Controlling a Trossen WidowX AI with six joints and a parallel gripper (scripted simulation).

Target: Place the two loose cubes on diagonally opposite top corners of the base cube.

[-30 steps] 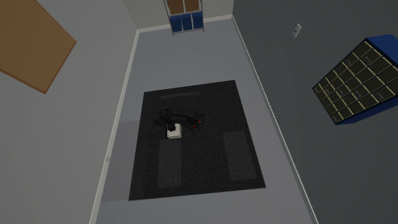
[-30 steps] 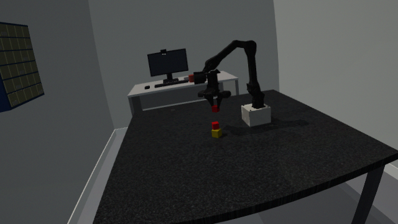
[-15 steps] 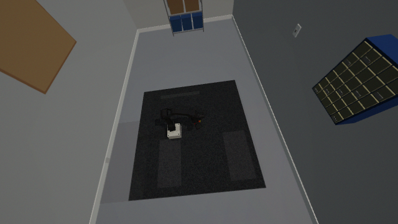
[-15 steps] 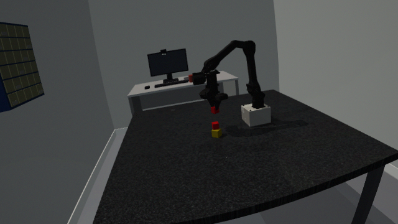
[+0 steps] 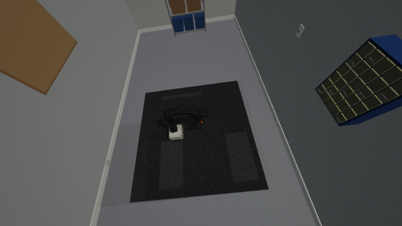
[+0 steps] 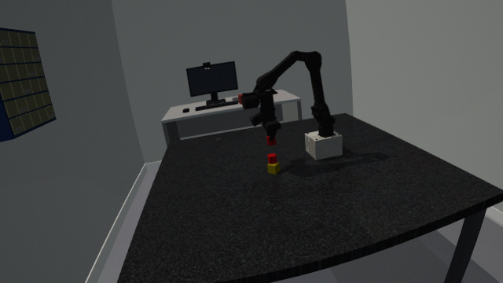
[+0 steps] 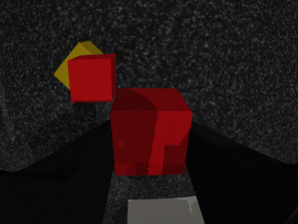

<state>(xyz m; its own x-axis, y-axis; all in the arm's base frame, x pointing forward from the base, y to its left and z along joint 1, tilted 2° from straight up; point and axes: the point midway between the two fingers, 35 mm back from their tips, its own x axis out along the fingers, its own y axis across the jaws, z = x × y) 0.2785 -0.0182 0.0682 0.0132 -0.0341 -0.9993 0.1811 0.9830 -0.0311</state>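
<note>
Right now the red cube is 7 cm below my gripper tip, 4 cm to the left of it and 2 cm ahead of it. The rest, counted from my gripper tip: yellow base cube (11 cm below, 6 cm to the left, 2 cm ahead).
</note>
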